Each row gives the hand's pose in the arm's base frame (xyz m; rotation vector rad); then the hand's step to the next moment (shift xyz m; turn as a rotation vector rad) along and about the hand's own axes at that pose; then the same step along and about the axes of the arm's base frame.
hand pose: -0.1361 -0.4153 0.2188 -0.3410 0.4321 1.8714
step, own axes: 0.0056 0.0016 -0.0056 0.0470 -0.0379 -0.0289
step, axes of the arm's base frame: -0.0032 0.0017 -0.0072 0.0210 0.0378 -0.0511
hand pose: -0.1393 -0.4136 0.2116 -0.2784 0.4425 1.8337
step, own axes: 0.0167 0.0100 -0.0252 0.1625 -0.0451 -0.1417
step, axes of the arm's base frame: -0.0154 0.0009 -0.0279 -0.0106 0.0903 -0.2006
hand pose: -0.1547 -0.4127 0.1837 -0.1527 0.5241 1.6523
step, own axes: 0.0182 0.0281 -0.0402 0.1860 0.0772 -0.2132
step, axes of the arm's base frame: -0.0381 -0.0022 -0.0358 -0.1468 0.0738 -0.2429
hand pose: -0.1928 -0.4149 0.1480 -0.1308 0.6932 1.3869
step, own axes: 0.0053 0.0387 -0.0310 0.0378 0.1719 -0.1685
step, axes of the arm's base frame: -0.0473 -0.0021 -0.0156 -0.2213 -0.0116 -0.1012
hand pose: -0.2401 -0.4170 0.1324 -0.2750 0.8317 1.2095
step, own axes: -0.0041 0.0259 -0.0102 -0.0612 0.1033 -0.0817
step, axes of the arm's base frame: -0.0281 0.0004 0.0019 -0.1340 -0.0551 0.0107
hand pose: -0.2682 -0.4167 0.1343 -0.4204 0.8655 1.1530
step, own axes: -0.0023 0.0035 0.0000 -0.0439 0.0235 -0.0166
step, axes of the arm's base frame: -0.0035 -0.0001 0.0022 -0.0340 -0.0296 0.0269
